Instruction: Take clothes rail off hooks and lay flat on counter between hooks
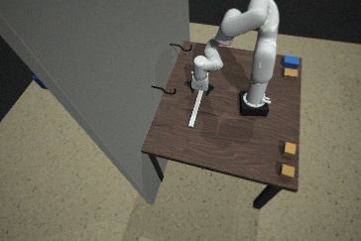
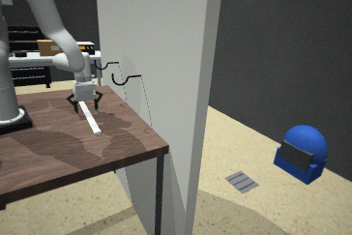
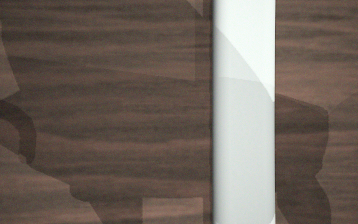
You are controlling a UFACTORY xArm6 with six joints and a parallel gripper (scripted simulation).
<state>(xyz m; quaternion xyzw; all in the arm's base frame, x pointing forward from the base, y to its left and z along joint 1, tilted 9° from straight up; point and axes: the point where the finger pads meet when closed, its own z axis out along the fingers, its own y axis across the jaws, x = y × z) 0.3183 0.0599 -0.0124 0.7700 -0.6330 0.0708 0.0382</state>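
My hand is 2 cm above the white clothes rail. Also, from my hand: blue object (47 cm to the right, 44 cm behind); grey wall (40 cm above, 25 cm ahead, 5 cm to the left).
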